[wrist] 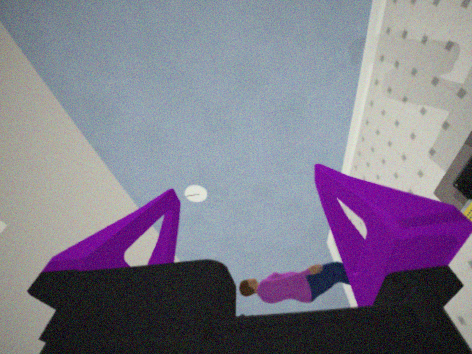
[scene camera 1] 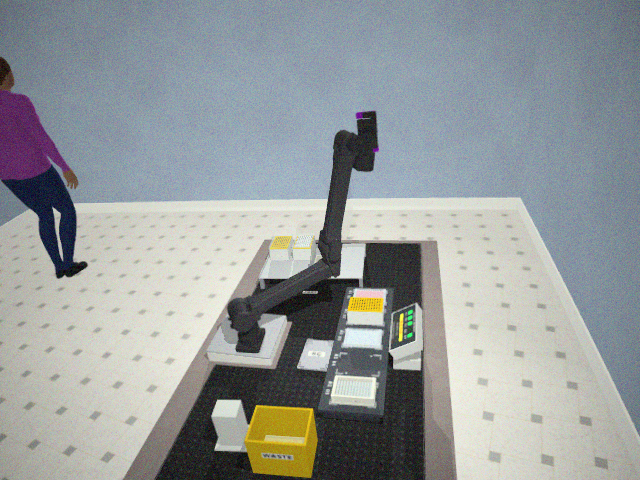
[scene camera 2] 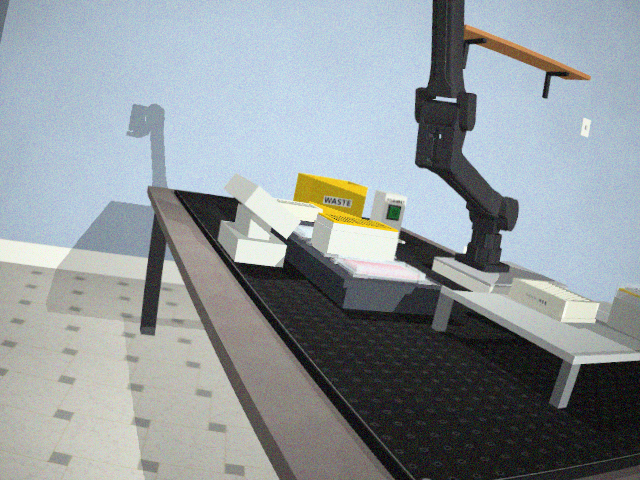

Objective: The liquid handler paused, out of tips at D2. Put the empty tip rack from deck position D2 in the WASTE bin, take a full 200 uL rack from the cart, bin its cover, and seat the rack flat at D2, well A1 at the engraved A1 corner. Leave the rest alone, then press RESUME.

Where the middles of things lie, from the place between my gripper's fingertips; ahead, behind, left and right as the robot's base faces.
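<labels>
The white box point(scene camera 1: 228, 416) is a long way behind my hand, far to the right of it and well below it. There's also the yellow WASTE bin point(scene camera 1: 267, 420), which is a good way behind my hand, far to the right of it and a long way below it. As for the pink plate point(scene camera 2: 375, 268), my hand is 63 cm above it, 15 cm to the left of it and 2 cm past it.
</labels>
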